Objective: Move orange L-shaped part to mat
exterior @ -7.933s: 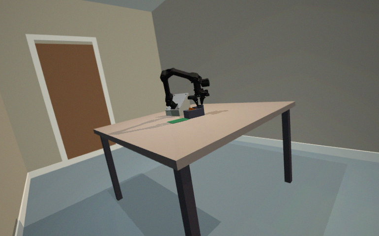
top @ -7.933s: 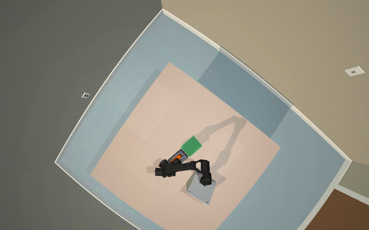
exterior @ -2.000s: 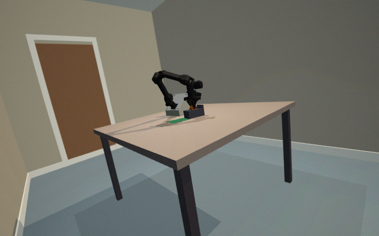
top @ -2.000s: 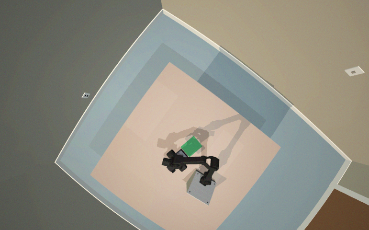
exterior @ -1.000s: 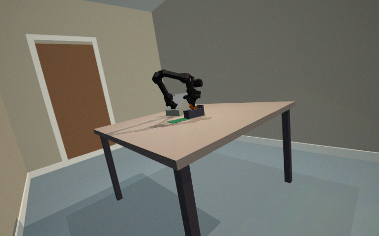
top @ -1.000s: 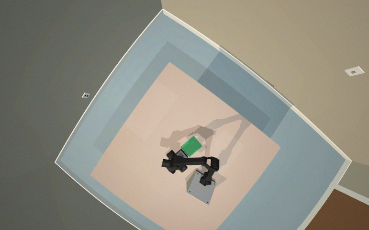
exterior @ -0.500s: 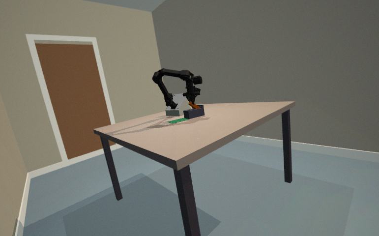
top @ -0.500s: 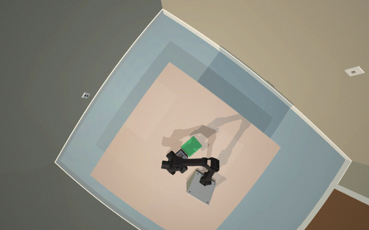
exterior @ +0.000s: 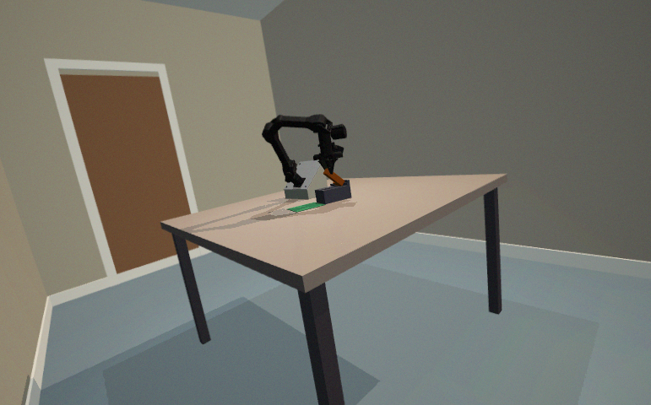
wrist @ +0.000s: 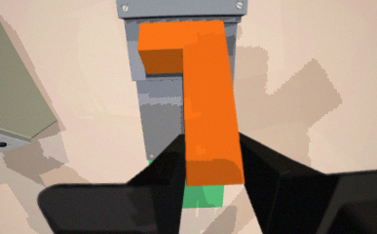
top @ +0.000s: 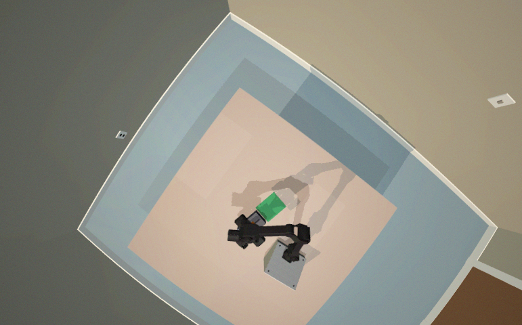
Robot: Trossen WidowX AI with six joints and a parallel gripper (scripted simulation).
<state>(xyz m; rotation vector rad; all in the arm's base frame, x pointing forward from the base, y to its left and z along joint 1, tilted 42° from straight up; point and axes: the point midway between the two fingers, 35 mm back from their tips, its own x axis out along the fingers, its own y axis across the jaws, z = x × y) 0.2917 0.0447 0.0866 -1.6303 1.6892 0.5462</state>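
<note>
Now: gripper tip 40 mm past the green mat, 140 mm to the left of it and 150 mm above it. The rest, counted from my gripper tip: orange L-shaped part (10 mm behind, 30 mm to the left, 30 mm below).
</note>
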